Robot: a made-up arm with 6 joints. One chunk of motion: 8 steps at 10 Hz.
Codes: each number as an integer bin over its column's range. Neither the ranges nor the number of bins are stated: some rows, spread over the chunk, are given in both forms.
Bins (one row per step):
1: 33 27 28 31 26 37
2: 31 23 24 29 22 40
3: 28 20 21 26 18 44
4: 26 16 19 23 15 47
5: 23 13 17 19 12 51
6: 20 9 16 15 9 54
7: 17 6 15 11 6 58
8: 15 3 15 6 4 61
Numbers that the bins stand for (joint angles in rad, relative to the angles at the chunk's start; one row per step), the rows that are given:
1: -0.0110 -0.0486 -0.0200 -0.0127 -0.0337 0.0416
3: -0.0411 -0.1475 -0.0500 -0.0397 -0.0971 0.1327
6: -0.0894 -0.3029 -0.0714 -0.0990 -0.1686 0.2629
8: -0.1195 -0.3876 -0.0757 -0.1476 -0.2083 0.3540
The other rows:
2: -0.0230 -0.1051 -0.0371 -0.0235 -0.0654 0.0806
4: -0.0532 -0.2040 -0.0586 -0.0559 -0.1210 0.1717
5: -0.0713 -0.2463 -0.0671 -0.0775 -0.1448 0.2238
7: -0.1075 -0.3452 -0.0757 -0.1206 -0.1924 0.3149

